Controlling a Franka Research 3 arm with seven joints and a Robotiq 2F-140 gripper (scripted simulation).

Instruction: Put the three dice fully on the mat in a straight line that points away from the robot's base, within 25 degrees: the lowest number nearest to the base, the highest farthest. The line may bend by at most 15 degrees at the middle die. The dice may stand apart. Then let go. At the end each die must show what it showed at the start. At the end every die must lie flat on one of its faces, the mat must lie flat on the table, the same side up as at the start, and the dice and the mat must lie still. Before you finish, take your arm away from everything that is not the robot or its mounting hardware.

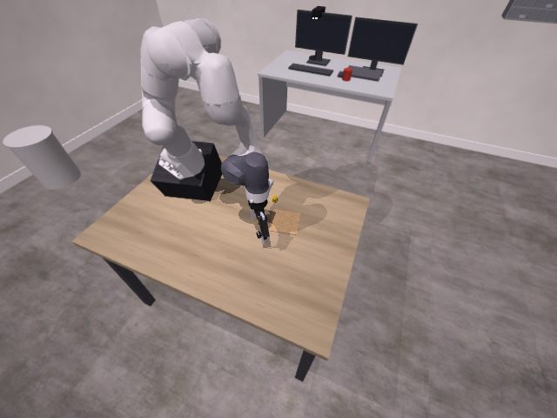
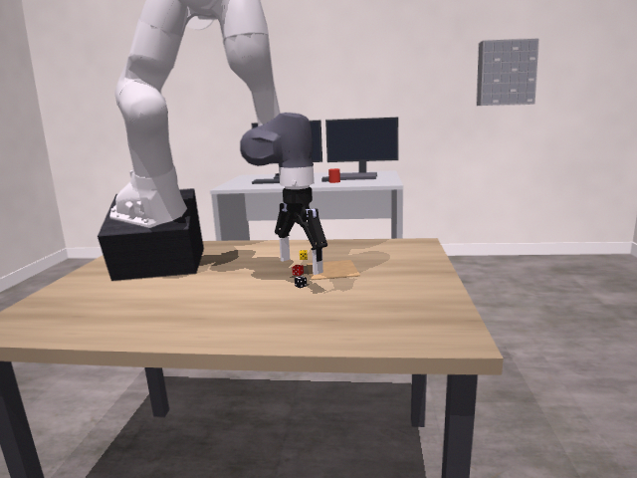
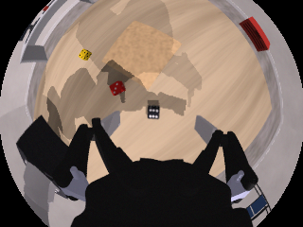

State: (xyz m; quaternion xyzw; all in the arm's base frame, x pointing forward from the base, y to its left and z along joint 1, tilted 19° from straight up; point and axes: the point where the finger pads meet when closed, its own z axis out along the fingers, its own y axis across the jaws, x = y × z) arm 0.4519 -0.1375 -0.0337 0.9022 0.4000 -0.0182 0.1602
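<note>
Right now the black die is 10 mm behind my hand, 10 mm to the left of it and 60 mm below it. From my hand the other things lie so: yellow die 40 mm behind, 250 mm to the left, 60 mm below; red die 30 mm behind, 100 mm to the left, 60 mm below; tan mat 70 mm ahead, 140 mm to the left, 70 mm below.
</note>
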